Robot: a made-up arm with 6 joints. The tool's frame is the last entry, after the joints.
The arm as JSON. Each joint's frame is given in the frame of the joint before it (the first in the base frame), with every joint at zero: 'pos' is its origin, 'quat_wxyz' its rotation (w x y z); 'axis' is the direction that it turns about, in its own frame. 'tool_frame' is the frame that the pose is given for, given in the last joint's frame.
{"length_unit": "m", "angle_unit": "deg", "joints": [
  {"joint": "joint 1", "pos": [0.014, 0.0, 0.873], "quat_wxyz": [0.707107, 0.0, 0.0, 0.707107], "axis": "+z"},
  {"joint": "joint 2", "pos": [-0.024, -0.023, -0.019], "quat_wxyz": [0.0, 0.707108, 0.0, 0.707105], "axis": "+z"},
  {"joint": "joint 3", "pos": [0.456, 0.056, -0.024], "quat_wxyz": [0.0, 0.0, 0.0, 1.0], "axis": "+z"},
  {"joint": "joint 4", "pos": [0.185, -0.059, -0.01], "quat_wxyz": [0.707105, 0.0, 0.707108, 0.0], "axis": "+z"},
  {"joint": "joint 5", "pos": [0.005, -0.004, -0.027], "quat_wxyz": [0.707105, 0.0, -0.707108, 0.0], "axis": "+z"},
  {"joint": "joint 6", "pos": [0.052, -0.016, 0.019], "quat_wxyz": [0.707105, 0.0, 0.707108, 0.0], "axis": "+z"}
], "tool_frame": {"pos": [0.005, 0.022, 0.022], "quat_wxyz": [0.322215, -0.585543, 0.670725, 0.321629]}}
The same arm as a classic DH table. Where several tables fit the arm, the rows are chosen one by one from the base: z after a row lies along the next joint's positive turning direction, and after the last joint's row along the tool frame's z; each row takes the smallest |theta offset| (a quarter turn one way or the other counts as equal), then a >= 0, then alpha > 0; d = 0 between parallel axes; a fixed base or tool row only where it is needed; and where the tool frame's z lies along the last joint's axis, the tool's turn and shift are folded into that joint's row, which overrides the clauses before.
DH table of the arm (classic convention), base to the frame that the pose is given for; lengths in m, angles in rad. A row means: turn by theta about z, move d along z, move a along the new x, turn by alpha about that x. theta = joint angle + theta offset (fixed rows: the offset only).
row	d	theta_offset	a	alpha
base (fixed)	0.0000	0.0000	0.0140	0.0000
joint 1	0.8540	0.0000	0.0230	-1.5708
joint 2	0.0000	-1.4486	0.4594	0.0000
joint 3	-0.0580	1.4486	0.0590	-1.5708
joint 4	0.1580	0.0000	0.0040	1.5708
joint 5	0.0140	0.0000	0.0160	-1.5708
joint 6	0.0901	1.5022	0.0035	-2.1963
tool (fixed)	0.0275	1.6376	0.0000	0.0000

